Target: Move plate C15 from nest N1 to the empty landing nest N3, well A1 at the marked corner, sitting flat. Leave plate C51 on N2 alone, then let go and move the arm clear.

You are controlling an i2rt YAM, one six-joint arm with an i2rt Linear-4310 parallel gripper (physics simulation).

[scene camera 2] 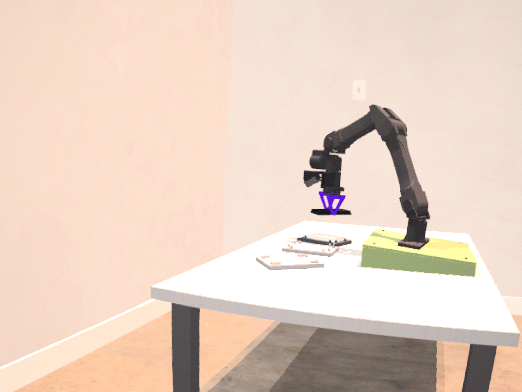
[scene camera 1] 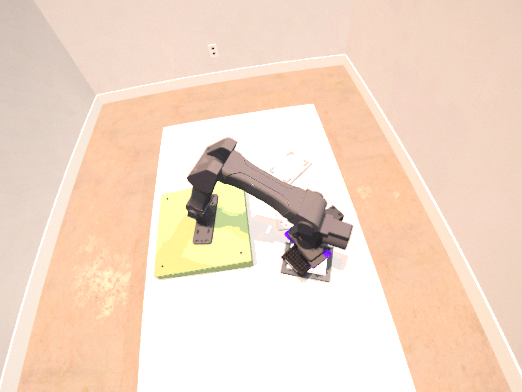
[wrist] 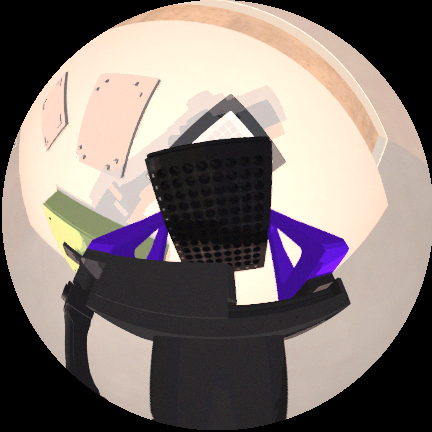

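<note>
A black well plate (scene camera 1: 296,261) (scene camera 2: 320,212) (wrist: 215,190), taken as C15 though no label is readable, is held about level between the purple fingers of my gripper (scene camera 1: 307,245) (scene camera 2: 333,209) (wrist: 217,214). It hangs well above the table, near and over the dark nest (scene camera 1: 322,278) (scene camera 2: 345,242) (wrist: 200,125), and is turned relative to it. A white plate (scene camera 1: 318,267) (scene camera 2: 325,237) (wrist: 227,127) sits in that dark nest, partly hidden. Two light nests are empty: the middle one (scene camera 2: 310,249) (wrist: 115,120) and the end one (scene camera 1: 290,167) (scene camera 2: 295,264) (wrist: 55,112). Nest labels and the marked corner are unreadable.
The arm stands on a yellow-green block (scene camera 1: 175,240) (scene camera 2: 415,262) (wrist: 75,240) beside the row of nests on the white table (scene camera 1: 250,325) (scene camera 2: 400,300). In scene camera 1 the arm partly covers the middle nest. The arm's shadow falls across the table around the dark nest.
</note>
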